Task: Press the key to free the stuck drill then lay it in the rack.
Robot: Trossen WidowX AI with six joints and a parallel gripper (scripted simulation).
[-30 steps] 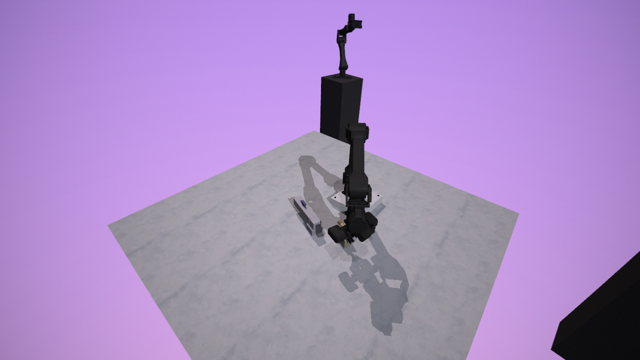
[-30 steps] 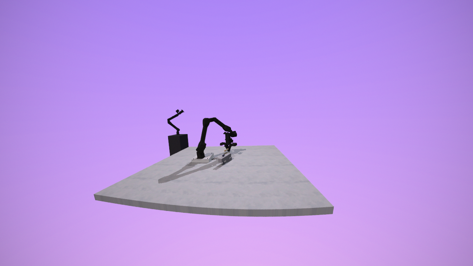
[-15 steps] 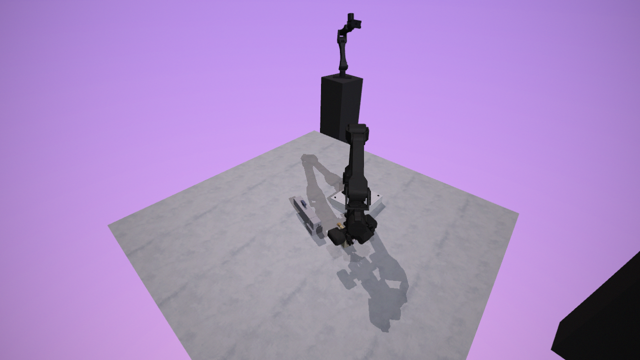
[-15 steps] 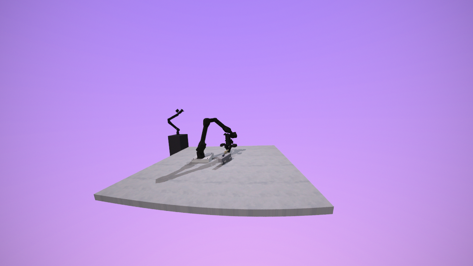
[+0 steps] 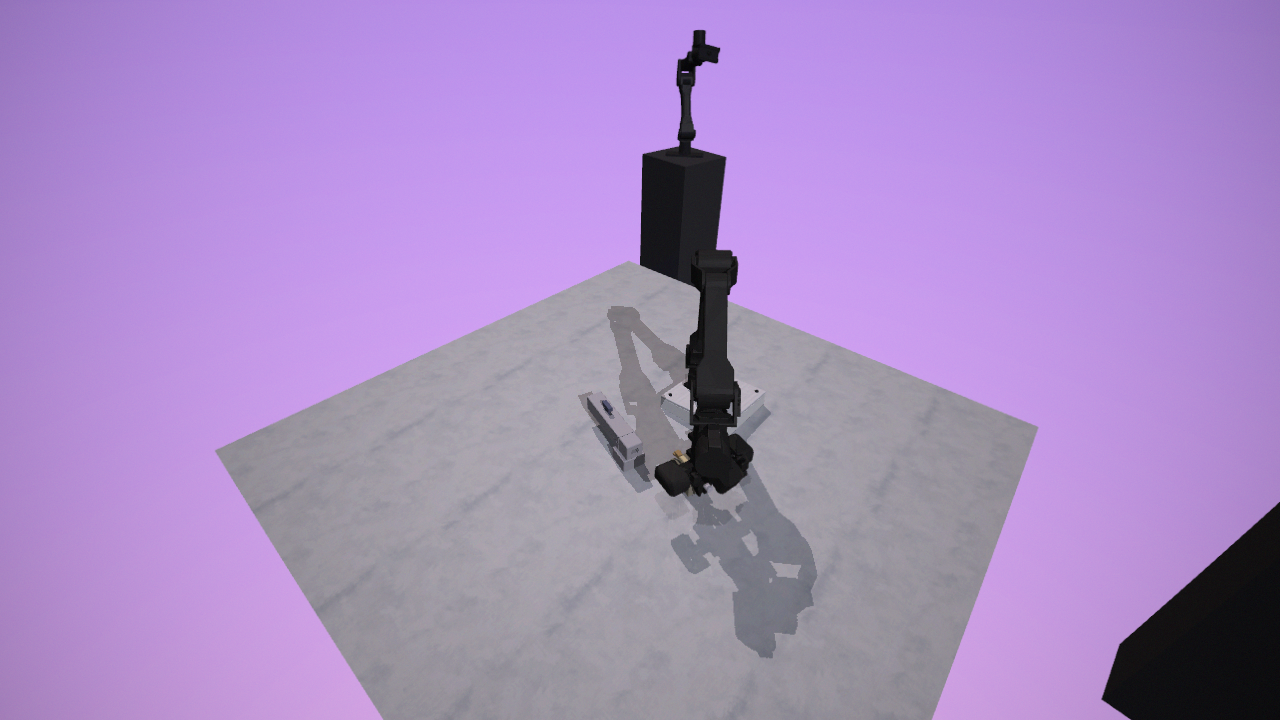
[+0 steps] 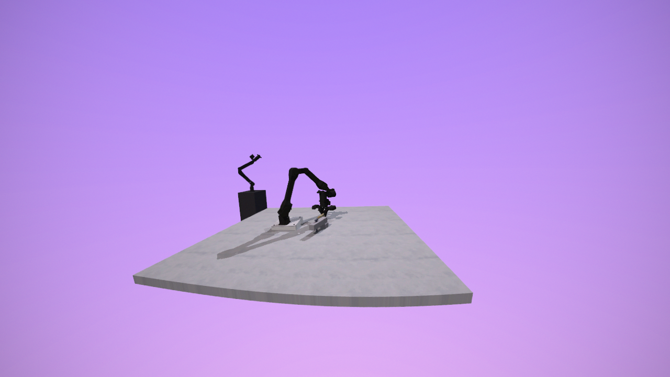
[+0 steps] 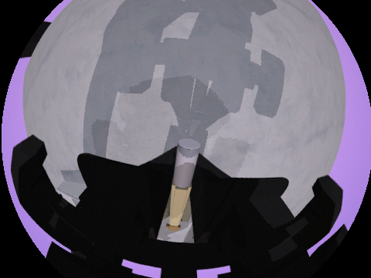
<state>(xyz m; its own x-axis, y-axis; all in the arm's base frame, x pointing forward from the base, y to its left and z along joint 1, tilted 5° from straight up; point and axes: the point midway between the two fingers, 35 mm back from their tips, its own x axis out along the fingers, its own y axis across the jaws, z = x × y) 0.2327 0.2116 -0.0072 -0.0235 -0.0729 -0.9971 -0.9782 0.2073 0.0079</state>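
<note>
Now: gripper tip 4 cm to the left of the drill, 3 cm below it and 1 cm past it. The rest, counted from my gripper tip: rack: 5 cm to the right, 1 cm behind; long grey block: 23 cm to the right, 3 cm ahead, 3 cm above; key: 26 cm to the right, 4 cm above, 2 cm ahead.
</note>
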